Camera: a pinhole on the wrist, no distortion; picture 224 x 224 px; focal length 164.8 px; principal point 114.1 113.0 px. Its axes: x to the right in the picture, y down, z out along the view. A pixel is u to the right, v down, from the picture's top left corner.
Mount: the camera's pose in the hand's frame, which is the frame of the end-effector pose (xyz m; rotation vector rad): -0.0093 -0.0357 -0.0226 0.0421 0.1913 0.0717
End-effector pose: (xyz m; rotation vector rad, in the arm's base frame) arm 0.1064 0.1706 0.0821 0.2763 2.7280 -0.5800
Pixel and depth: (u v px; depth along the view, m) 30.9 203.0 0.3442
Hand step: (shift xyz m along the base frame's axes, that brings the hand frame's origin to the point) 0.2503 -0.0526 -0.3064
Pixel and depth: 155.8 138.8 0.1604
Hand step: -0.0219 -0.0593 -0.1272
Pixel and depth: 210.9 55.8 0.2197
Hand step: -0.1330 -0.1491 -0.1621
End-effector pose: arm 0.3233 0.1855 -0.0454 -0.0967 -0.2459 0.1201
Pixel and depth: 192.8 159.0 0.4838
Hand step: 0.1757 0.1708 0.4608
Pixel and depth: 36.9 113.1 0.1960
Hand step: -0.1006 -0.0417 0.1713
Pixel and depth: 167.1 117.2 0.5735
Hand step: 0.1470 0.0503 0.5577
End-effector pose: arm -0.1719 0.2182 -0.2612 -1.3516 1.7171 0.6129
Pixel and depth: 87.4 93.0 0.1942
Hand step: 0.1192 0.1171 -0.0810
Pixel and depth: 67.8 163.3 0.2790
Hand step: 0.0556 0.2442 -0.1130
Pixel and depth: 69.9 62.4 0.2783
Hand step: 0.2124 0.1780 -0.1001
